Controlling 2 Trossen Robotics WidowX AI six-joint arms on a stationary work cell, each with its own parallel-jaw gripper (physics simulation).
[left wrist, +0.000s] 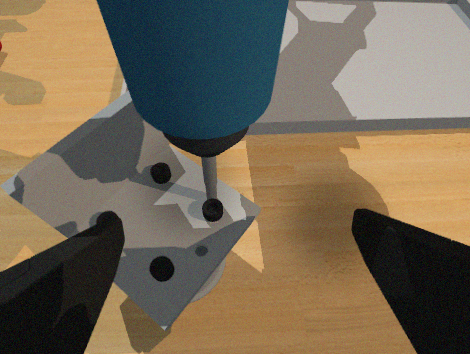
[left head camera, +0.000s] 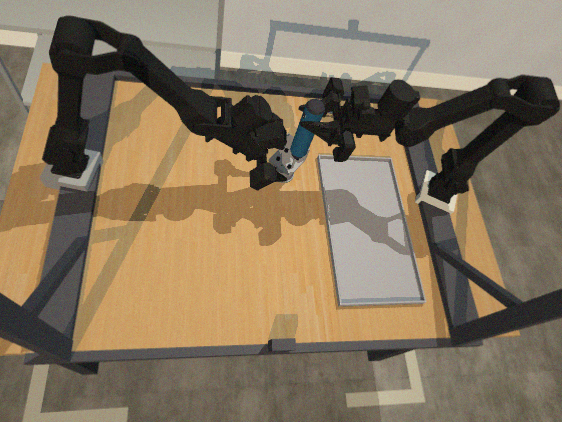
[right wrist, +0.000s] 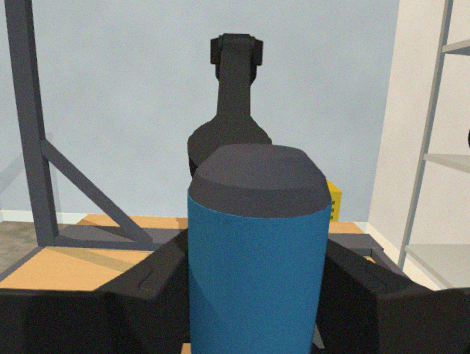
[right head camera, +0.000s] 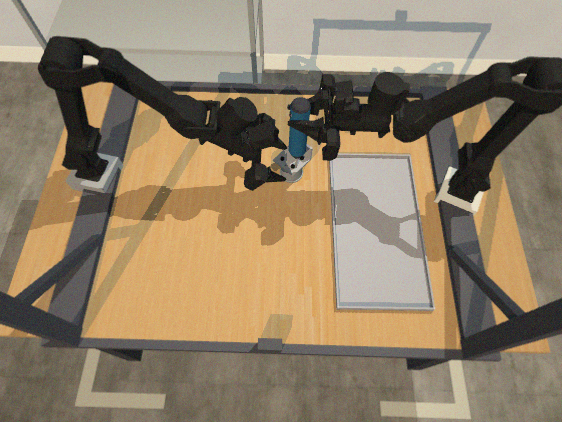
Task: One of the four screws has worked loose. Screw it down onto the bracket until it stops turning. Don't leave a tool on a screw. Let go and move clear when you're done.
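Seen in the pictures: left gripper, between the fingertips: (left wrist: 240, 224) (left head camera: 284, 164) (right head camera: 285, 164); right gripper, between the fingertips: (left head camera: 300, 115) (right wrist: 247, 237) (right head camera: 287, 115); left arm's base, origin of its link: (left head camera: 70, 164) (right head camera: 92, 169); right arm's base, origin of its link: (left head camera: 440, 190) (right head camera: 463, 188).
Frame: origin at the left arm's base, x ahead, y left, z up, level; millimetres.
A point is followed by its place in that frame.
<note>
A grey bracket (left head camera: 283, 162) @(y 119, x 488, z 26 mm) (right head camera: 299, 163) @(y 123, x 518, z 26 mm) (left wrist: 140, 220) @(y 143, x 494, z 25 mm) with black screws sits tilted on a round base. A blue-handled screwdriver (left head camera: 302, 137) @(y 91, x 505, z 172 mm) (right head camera: 298, 135) @(y 90, x 515, z 181 mm) (left wrist: 200, 65) @(y 105, x 491, z 123 mm) stands over it, its tip at the head of one screw (left wrist: 212, 210) @(y 109, x 503, z 30 mm). Two other screws, one upper (left wrist: 161, 173) @(y 139, x 520, z 28 mm) and one lower (left wrist: 161, 268) @(y 126, x 473, z 28 mm), are uncovered; a fourth looks mostly hidden at my left fingertip. Which screw stands proud is unclear. My right gripper (left head camera: 311, 116) @(y 104, x 486, z 223 mm) (right head camera: 299, 114) @(y 104, x 486, z 223 mm) (right wrist: 247, 237) @(y 104, x 486, z 223 mm) is shut on the screwdriver's handle. My left gripper (left head camera: 285, 162) @(y 94, x 488, z 55 mm) (right head camera: 284, 162) @(y 94, x 488, z 55 mm) (left wrist: 240, 224) @(y 94, x 488, z 55 mm) is open, one finger over the bracket, the other beside it.
A shallow grey tray (left head camera: 372, 270) @(y -97, x 756, z -37 mm) (right head camera: 382, 275) @(y -100, x 768, z -37 mm) lies on the wooden table (left head camera: 200, 290) @(y -224, x 355, z -41 mm) (right head camera: 200, 295) @(y -242, x 364, z -40 mm) to the right of the bracket. Dark frame rails edge the table. A bit of something red (left wrist: 1, 46) @(y 373, x 681, z -32 mm) shows at the left edge of the left wrist view.
</note>
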